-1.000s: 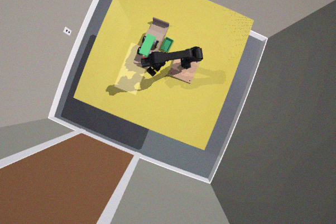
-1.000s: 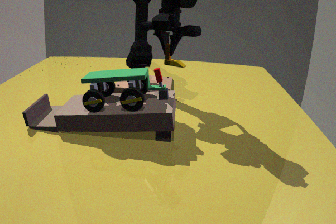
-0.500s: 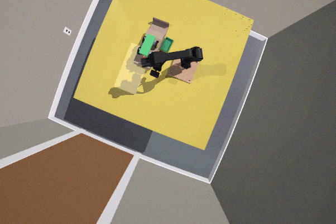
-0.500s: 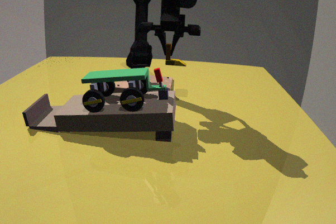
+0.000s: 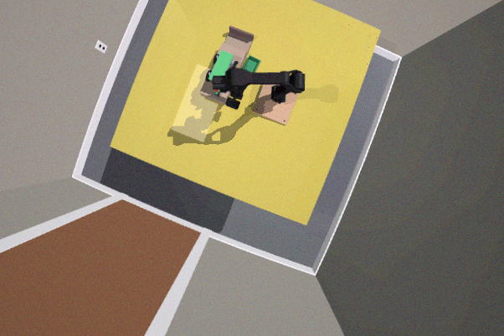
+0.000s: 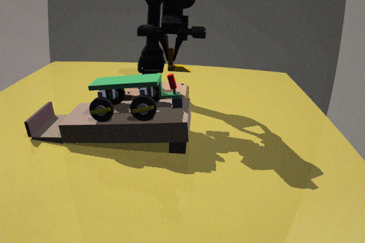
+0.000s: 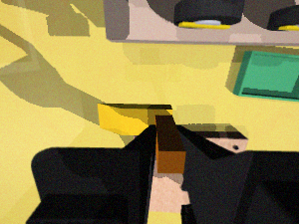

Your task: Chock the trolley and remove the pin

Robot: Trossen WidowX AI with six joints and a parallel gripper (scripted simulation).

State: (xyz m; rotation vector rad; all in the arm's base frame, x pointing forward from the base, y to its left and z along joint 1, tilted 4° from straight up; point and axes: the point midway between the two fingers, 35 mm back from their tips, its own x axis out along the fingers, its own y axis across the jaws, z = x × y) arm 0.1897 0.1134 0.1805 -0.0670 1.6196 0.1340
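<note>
My gripper tip is 12 cm short of the red-headed stop pin, 4 cm to the right of it and 4 cm above it. Round my gripper tip: green-decked trolley (15 cm ahead, 7 cm to the right, 6 cm below); support leg (14 cm ahead, 6 cm to the left, 15 cm below); yellow chock (2 cm to the left, 1 cm below).
</note>
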